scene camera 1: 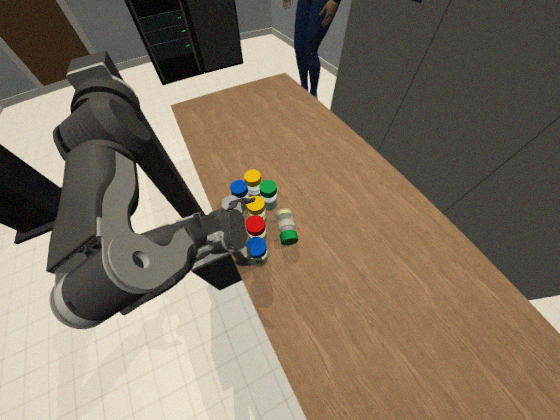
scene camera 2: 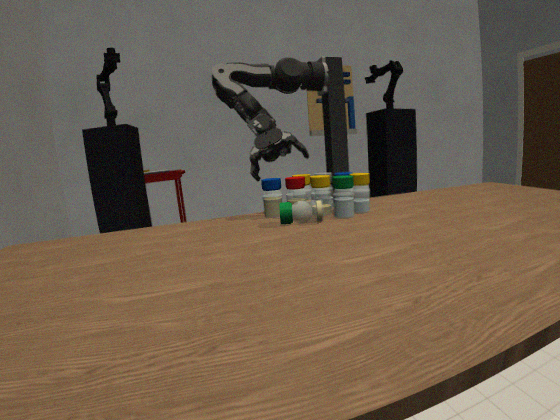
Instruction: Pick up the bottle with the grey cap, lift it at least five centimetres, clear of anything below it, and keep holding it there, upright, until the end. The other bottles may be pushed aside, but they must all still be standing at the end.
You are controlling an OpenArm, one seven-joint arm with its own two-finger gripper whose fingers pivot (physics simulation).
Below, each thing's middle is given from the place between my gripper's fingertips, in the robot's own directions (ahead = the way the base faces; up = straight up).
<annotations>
I see the green-capped bottle (scene camera 2: 310,211) 11 cm ahead of my hand, 2 cm to the left of it and 11 cm below it.
</annotations>
